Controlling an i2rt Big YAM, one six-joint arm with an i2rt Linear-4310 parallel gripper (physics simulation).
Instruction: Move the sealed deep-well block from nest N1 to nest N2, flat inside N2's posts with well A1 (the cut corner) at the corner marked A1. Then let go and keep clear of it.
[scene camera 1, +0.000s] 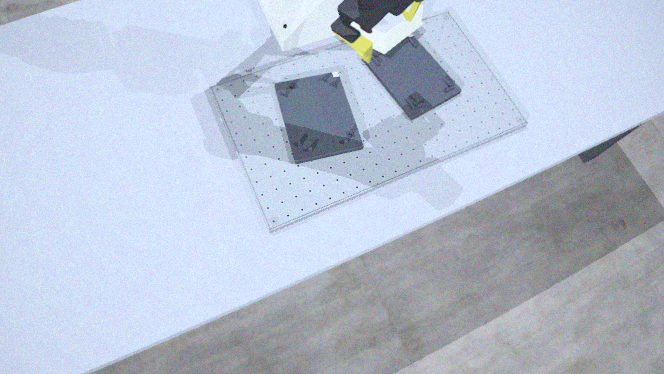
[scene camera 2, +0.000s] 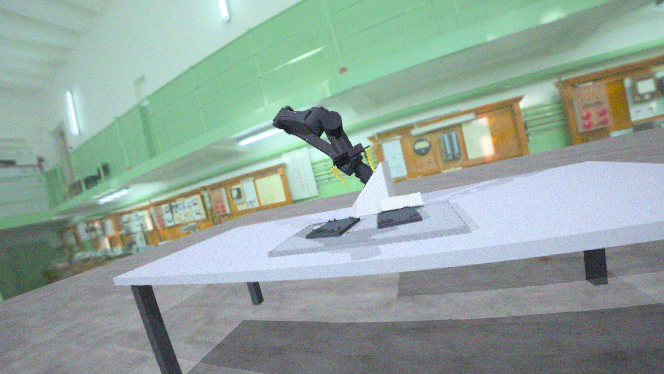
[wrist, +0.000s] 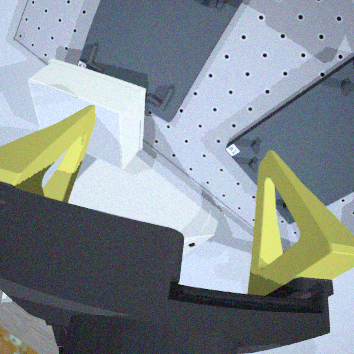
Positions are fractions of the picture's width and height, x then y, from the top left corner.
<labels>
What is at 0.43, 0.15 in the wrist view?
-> A dark nest plate.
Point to a white block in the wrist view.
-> At 0.17, 0.25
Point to a dark nest plate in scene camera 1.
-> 0.48, 0.30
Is my gripper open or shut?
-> Open.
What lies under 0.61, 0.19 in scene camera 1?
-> A dark nest plate.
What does my gripper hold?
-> Nothing.
</labels>
